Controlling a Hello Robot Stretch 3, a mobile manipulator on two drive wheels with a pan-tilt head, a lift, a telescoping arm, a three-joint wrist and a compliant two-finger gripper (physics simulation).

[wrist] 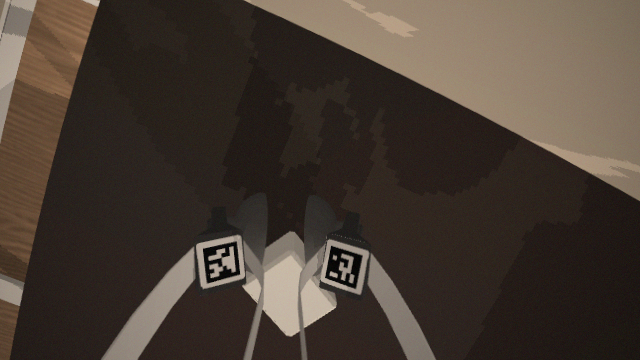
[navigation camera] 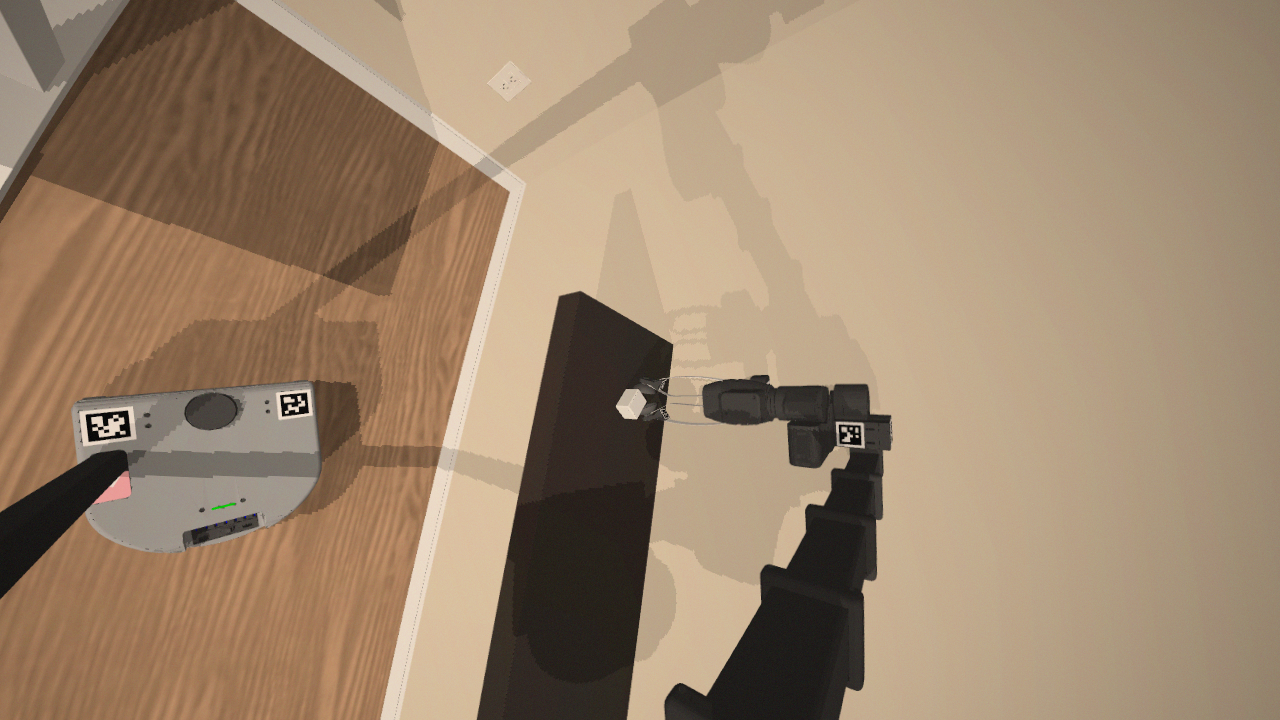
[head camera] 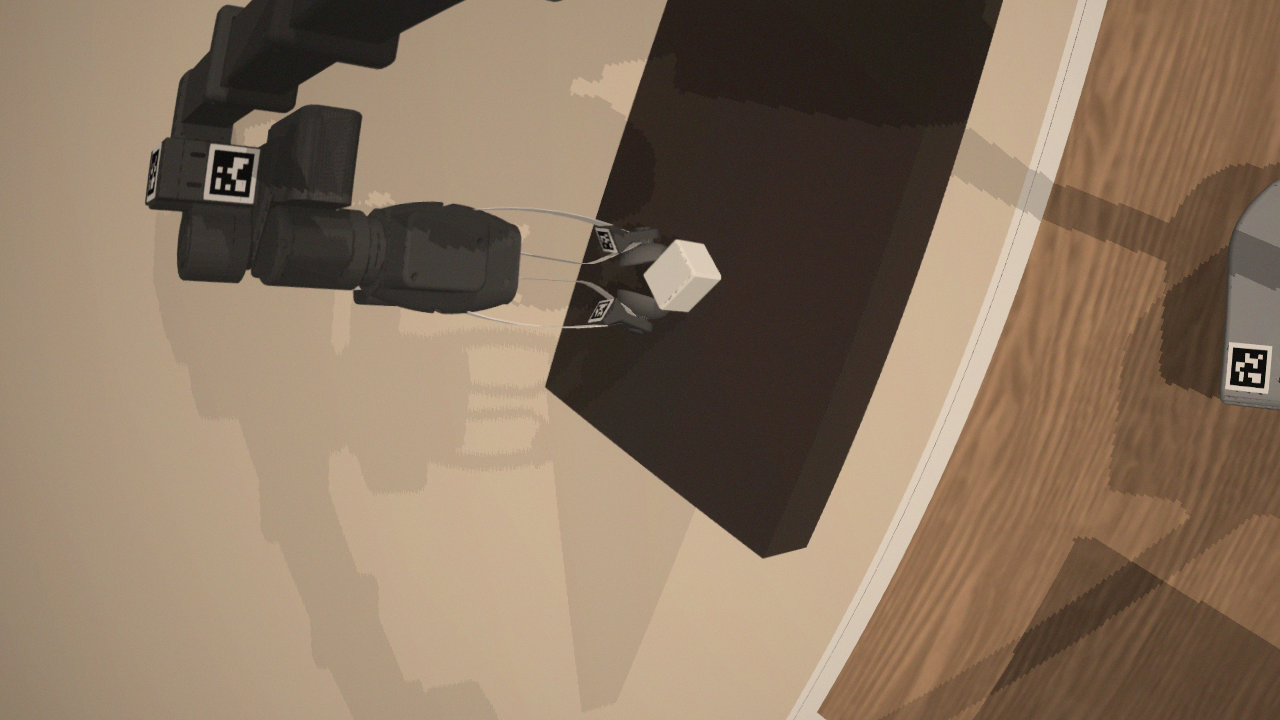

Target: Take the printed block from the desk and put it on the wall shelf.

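The pale printed block (head camera: 682, 275) (navigation camera: 631, 403) (wrist: 290, 300) is between the fingertips of my gripper (head camera: 648, 277) (navigation camera: 651, 402) (wrist: 286, 220), which is shut on it. The block sits turned, with a corner pointing outward. The dark wall shelf (head camera: 760, 402) (navigation camera: 595, 340) (wrist: 125, 300) lies under the block and fingertips in all three views, with the block inside its outline, near its end. The gap between block and shelf top is hard to judge. The finger pads hide part of the block in the wrist view. The desk does not show.
The wall (head camera: 429, 573) (navigation camera: 1029, 268) runs along the shelf's back edge, close to my wrist and arm. My base (head camera: 1257, 295) (navigation camera: 205, 465) stands on the wood floor (head camera: 1029, 447) (navigation camera: 402, 358) beyond the shelf's front edge. An outlet (navigation camera: 509, 81) is on the wall.
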